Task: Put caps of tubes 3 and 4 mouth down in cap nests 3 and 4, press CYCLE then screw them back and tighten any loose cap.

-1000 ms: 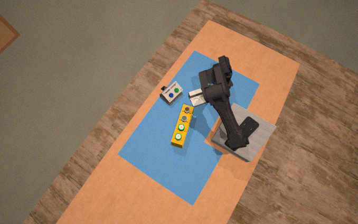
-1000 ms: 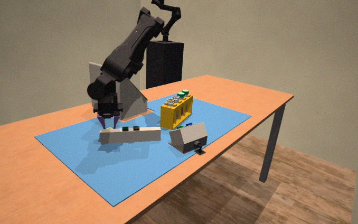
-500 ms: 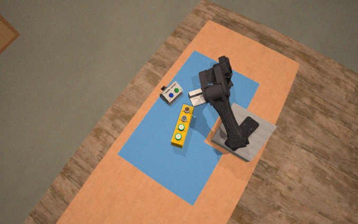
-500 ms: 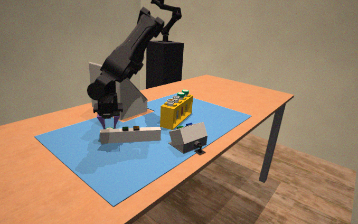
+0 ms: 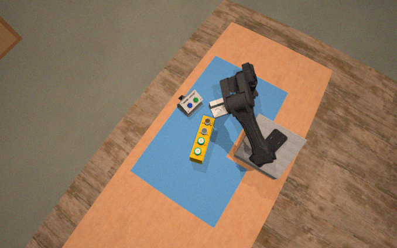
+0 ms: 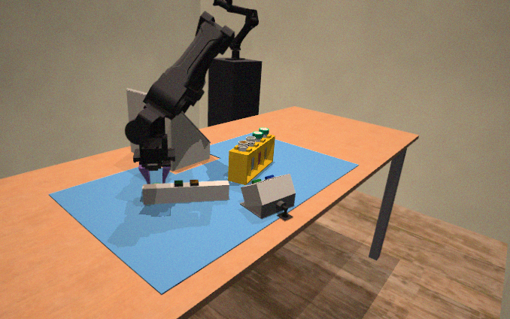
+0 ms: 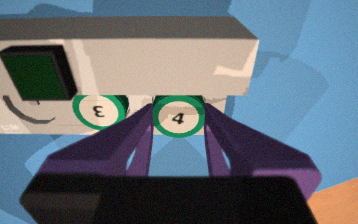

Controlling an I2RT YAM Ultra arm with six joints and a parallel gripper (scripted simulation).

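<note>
Right now the cap 4 is 1 cm below my hand. From my hand the other things lie so: green key: 20 cm ahead, 17 cm to the left, 4 cm above; then cap 3: 3 cm ahead, 4 cm to the left, 2 cm below; then blue key: 21 cm ahead, 22 cm to the left, 4 cm above.
</note>
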